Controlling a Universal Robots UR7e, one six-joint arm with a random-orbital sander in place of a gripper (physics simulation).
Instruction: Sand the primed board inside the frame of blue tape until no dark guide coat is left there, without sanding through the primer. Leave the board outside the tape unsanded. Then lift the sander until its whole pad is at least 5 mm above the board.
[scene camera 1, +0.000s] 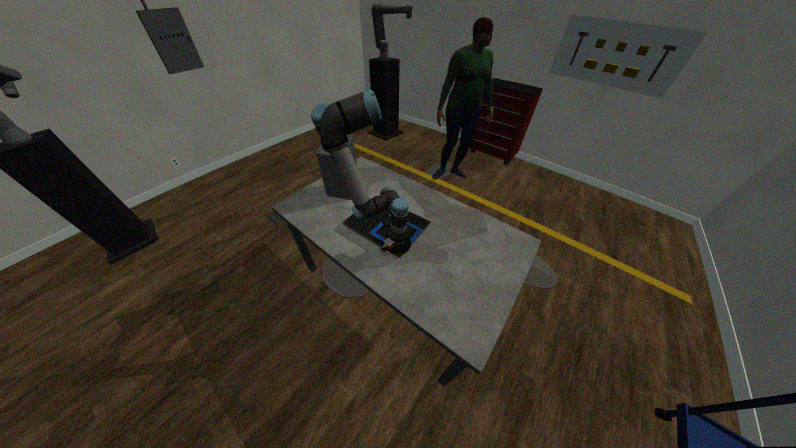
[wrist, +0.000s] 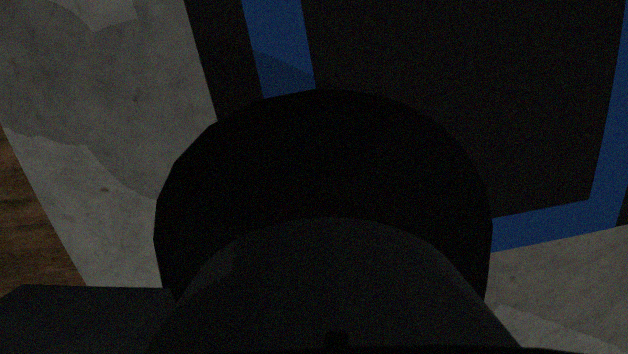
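Frame: origin at the arm's base, x ahead, y left, z up, level; centimetres.
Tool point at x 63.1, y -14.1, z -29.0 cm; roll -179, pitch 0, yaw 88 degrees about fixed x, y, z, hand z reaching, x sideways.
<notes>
A point is followed by its place in that frame.
My sander (scene camera 1: 399, 245) (wrist: 320, 165), a black round pad under a dark body, is at the near end of the primed board (scene camera 1: 359, 223) @[x 36.0, y -16.2, z -30.5 cm] (wrist: 450, 100) @[x 57.3, y -7.4, z -30.5 cm]. It has no fingers, so open or shut does not apply. In the wrist view the pad hides one corner of the blue tape frame (scene camera 1: 417, 233) @[x 64.8, y 0.0, z -30.4 cm] (wrist: 280, 45) @[x 54.5, y -15.3, z -30.4 cm] and overlaps the board's edge. The surface inside the tape looks evenly dark where it shows. The board outside the tape is dark too. The surface under the pad is hidden, and I cannot tell whether the pad touches it.
The board lies on a grey table (scene camera 1: 445, 294) @[x 95.5, y -17.4, z -34.8 cm] (wrist: 75, 100) @[x 55.1, y -31.1, z -34.8 cm]. A grey box (scene camera 1: 335, 175) @[x 5.2, y -6.9, z -16.9 cm] stands by the arm's base. A person in green (scene camera 1: 470, 77) stands behind the table, beyond a yellow floor line (scene camera 1: 501, 209), near a red drawer cabinet (scene camera 1: 504, 125).
</notes>
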